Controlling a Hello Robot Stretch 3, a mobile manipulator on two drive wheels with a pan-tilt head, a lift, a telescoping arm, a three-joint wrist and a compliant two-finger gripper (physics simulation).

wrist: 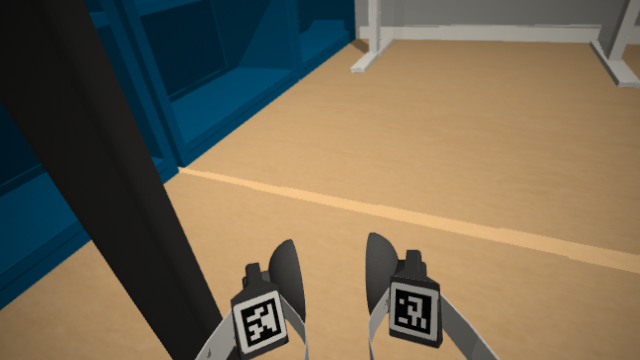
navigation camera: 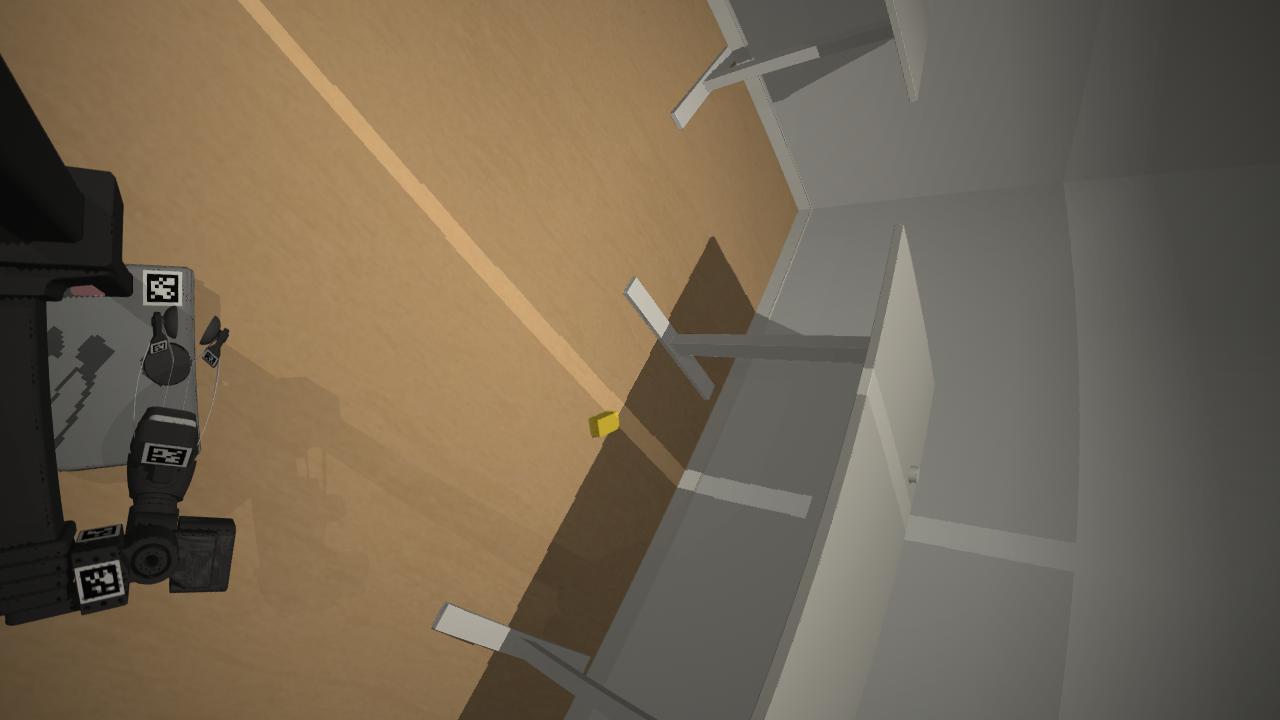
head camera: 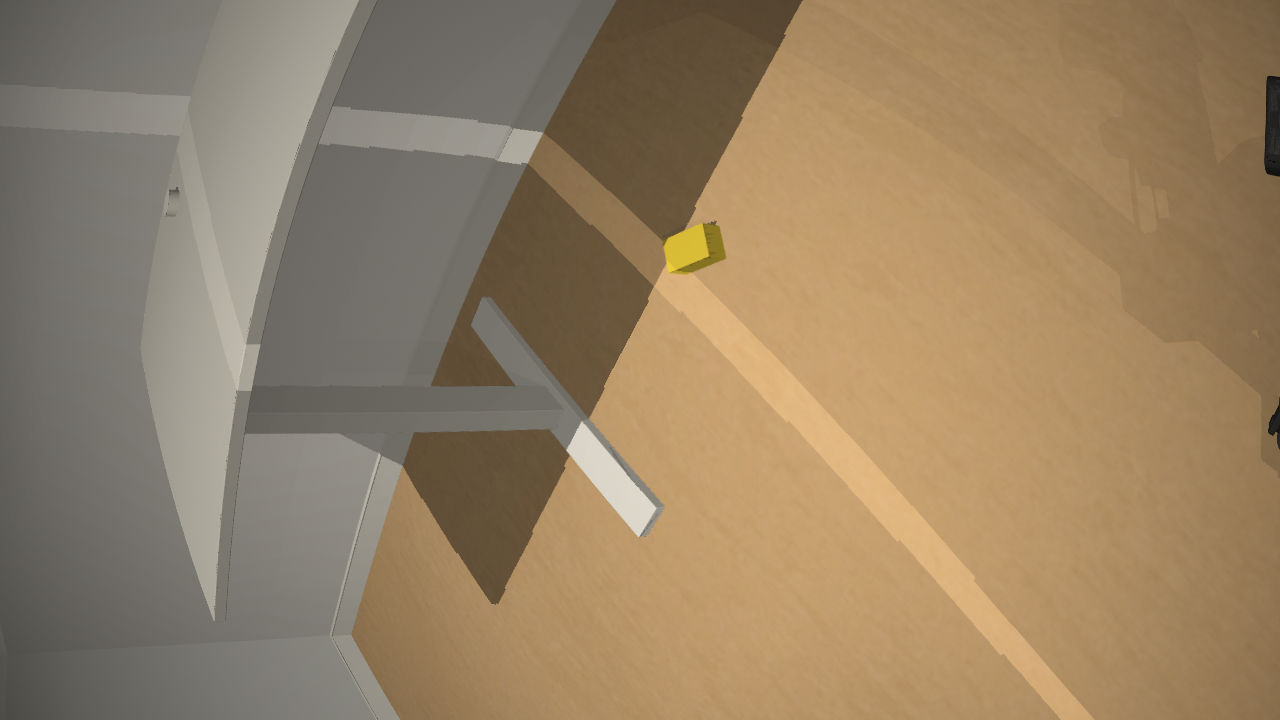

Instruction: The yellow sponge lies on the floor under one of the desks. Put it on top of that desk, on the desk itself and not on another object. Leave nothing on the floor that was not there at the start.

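Frame: origin at the robot's base, x ahead, y left, z up, level; centimetres.
Seen in the pictures: gripper, between the fingertips: [navigation camera: 194, 312]; robot's base, origin of its link: [navigation camera: 165, 360].
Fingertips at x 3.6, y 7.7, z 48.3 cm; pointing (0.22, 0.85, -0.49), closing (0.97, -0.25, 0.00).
Pixels of each thing's top centre, then the offset from my fingertips to it. "spot": a spot on its surface instead. Level surfaces: height alone.
- yellow sponge, centre of its top: [head camera: 685, 248] [navigation camera: 608, 424] dx +118.5, dy -34.0, dz -43.8 cm
- desk, height of its surface: dz +46.7 cm
- small round pale object, centre of its top: [head camera: 166, 202] [navigation camera: 917, 474] dx +158.9, dy -45.0, dz +49.1 cm
- T-shaped desk foot, a spot on its surface: [head camera: 617, 479] [navigation camera: 645, 308] spot: dx +139.9, dy +6.9, dz -45.8 cm
The yellow sponge [head camera: 687, 248] [navigation camera: 605, 423] lies on the floor at the edge of the desk's shadow, between the desk's two legs in the navigation view. The desk [head camera: 277, 205] [navigation camera: 854, 528] has a pale top and stands against the grey wall; a small round pale object [head camera: 172, 201] [navigation camera: 913, 474] is on its top. My gripper [navigation camera: 189, 326] [wrist: 333, 263] is open with a gap between its fingertips. It is over the robot's base in the navigation view, well away from the sponge. The sponge does not show in the wrist view.
A T-shaped desk foot [head camera: 617, 479] [navigation camera: 646, 306] stands close to the sponge. Another foot [navigation camera: 474, 626] is at the desk's other end. A second desk [navigation camera: 905, 53] stands beyond the room corner. Blue shelving [wrist: 240, 95] runs along the left of the wrist view, behind the dark mast [wrist: 100, 165].
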